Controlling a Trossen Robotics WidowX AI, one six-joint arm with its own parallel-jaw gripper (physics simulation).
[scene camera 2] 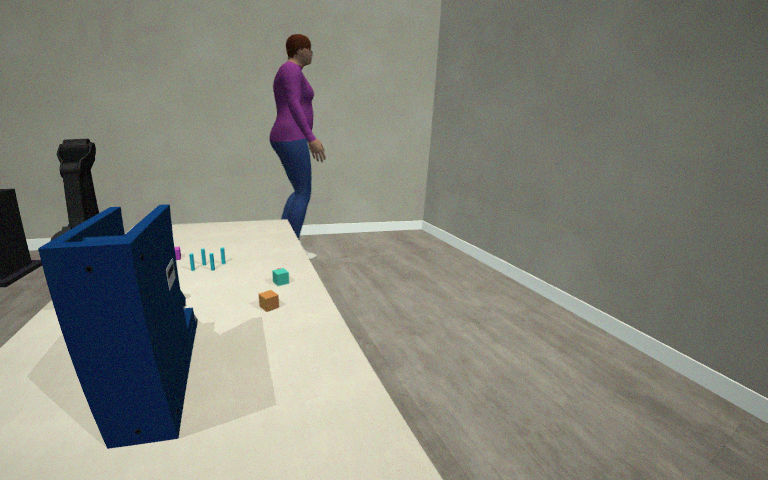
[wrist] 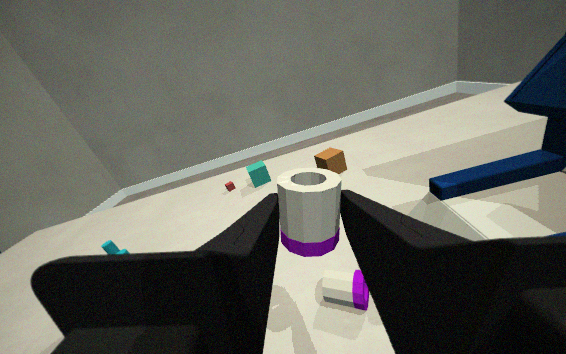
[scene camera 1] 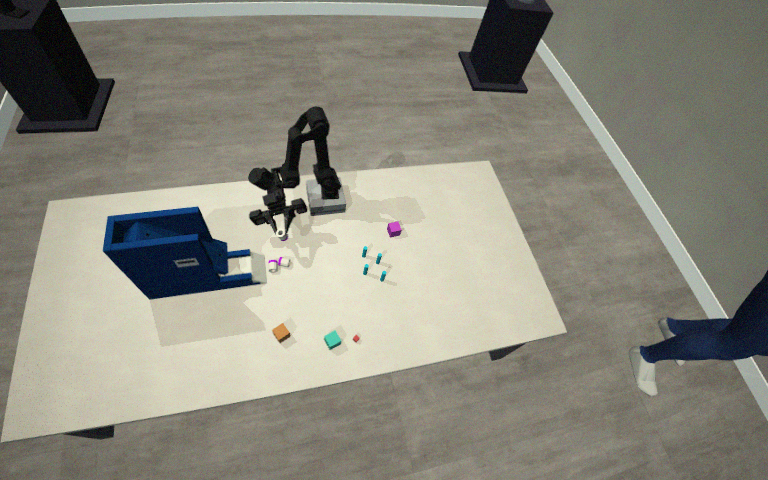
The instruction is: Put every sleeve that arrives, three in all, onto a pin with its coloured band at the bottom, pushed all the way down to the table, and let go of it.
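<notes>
My gripper [scene camera 1: 281, 228] [wrist: 308, 200] is shut on a white sleeve [scene camera 1: 280, 232] [wrist: 309, 212], held upright above the table with its purple band at the bottom. One sleeve [scene camera 1: 285, 262] [wrist: 339, 288] lies on its side, its purple band at one end. Another sleeve [scene camera 1: 272, 267] lies beside it near the chute, its purple band toward the arm. Several thin teal pins stand upright and bare right of the gripper, among them a front pin [scene camera 1: 383, 276] and a left rear pin [scene camera 1: 364, 251]; the group also shows in scene camera 2, including one pin [scene camera 2: 192, 262]. The gripper is hidden in scene camera 2.
A tall blue chute [scene camera 1: 169, 271] [scene camera 2: 121, 339] with a low-railed outlet [scene camera 1: 235, 278] stands left of the lying sleeves. An orange cube [scene camera 1: 281, 332] [scene camera 2: 269, 300] [wrist: 330, 160], a teal cube [scene camera 1: 332, 339] [scene camera 2: 280, 276] [wrist: 258, 174], a small red cube [scene camera 1: 356, 338] [wrist: 230, 186] and a magenta cube [scene camera 1: 394, 229] lie on the table.
</notes>
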